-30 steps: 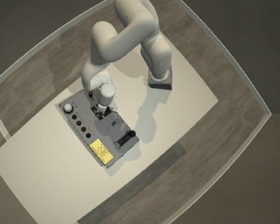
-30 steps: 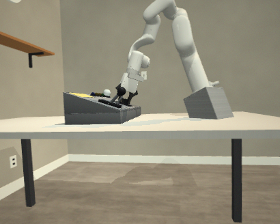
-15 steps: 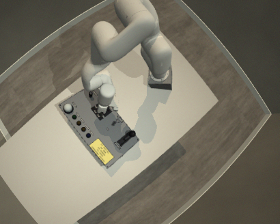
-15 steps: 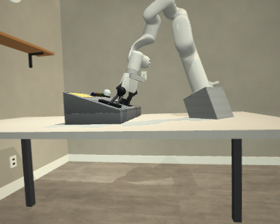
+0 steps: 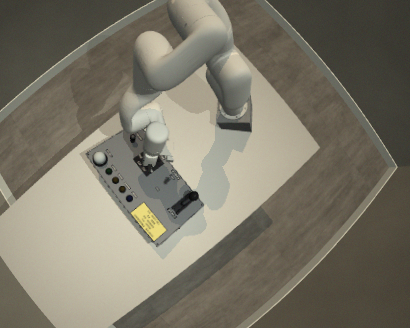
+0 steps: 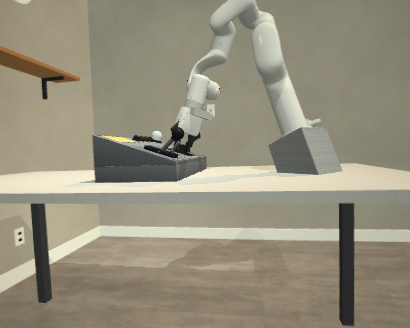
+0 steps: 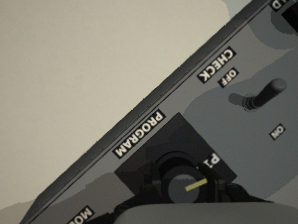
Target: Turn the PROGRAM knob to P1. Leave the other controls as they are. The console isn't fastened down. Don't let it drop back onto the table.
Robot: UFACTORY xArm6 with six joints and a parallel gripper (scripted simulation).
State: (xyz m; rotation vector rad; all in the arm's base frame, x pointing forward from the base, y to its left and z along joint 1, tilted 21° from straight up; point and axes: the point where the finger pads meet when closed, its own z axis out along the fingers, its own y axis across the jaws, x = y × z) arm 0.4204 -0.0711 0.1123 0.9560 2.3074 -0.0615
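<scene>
Now: hand 40 mm short of the grey sloped console, 60 mm to the right of it and 30 mm above it. Also, from my hand: check toggle 10 mm ahead, 120 mm to the left, 10 mm below; then black lever 10 mm ahead, 240 mm to the left, 10 mm above; then mode knob 10 mm behind, 120 mm to the right.
</scene>
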